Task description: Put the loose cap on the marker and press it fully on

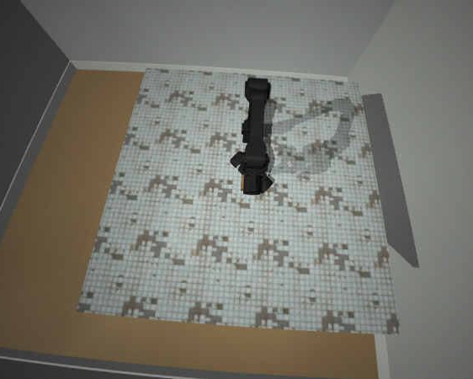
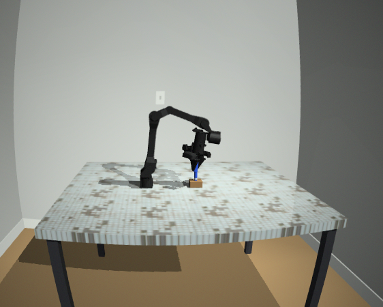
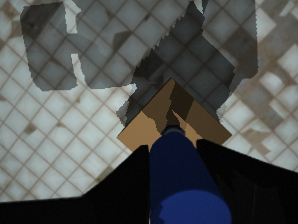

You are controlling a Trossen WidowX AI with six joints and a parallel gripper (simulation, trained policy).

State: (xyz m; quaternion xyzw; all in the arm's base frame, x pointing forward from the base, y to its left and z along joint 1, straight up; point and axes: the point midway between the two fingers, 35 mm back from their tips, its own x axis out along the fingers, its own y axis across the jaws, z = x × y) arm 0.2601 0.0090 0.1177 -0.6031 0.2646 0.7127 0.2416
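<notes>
Right now my gripper tip is 20 mm below the blue cap and 10 mm short of it. Also, from my gripper tip: holder block 70 mm below, 10 mm ahead.
</notes>
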